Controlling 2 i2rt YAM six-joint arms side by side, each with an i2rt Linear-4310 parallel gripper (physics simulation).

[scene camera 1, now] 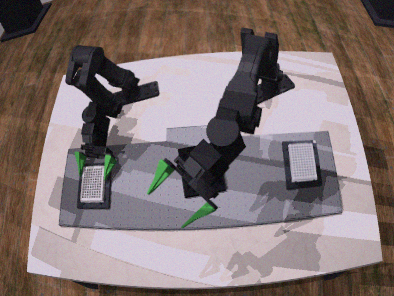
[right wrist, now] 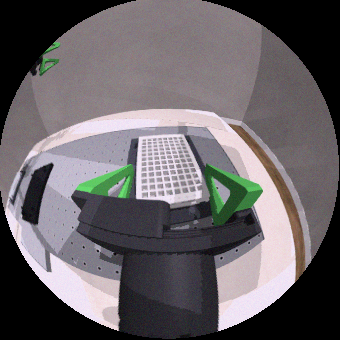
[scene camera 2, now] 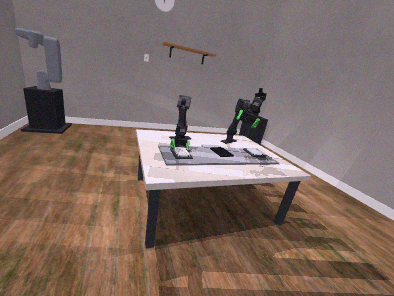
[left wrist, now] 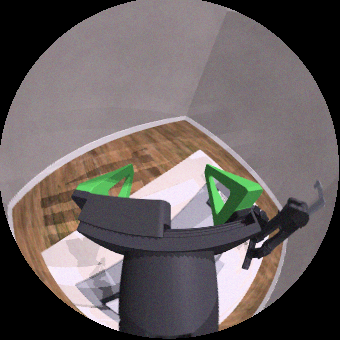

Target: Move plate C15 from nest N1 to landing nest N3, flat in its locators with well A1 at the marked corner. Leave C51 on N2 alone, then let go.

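A white gridded plate lies in a dark nest at the left. Another white plate lies in a dark nest at the right. The middle nest shows bare black where visible; the left arm partly covers it in scene camera 1. Labels and well A1 marks are unreadable. My right gripper is open, its fingers on either side of the left plate's near end. My left gripper is open, empty and high above the board.
The nests stand on a grey perforated board on a white table. The left arm extends over the middle of the board. A wall shelf and a grey robot on a black pedestal stand well away from the table.
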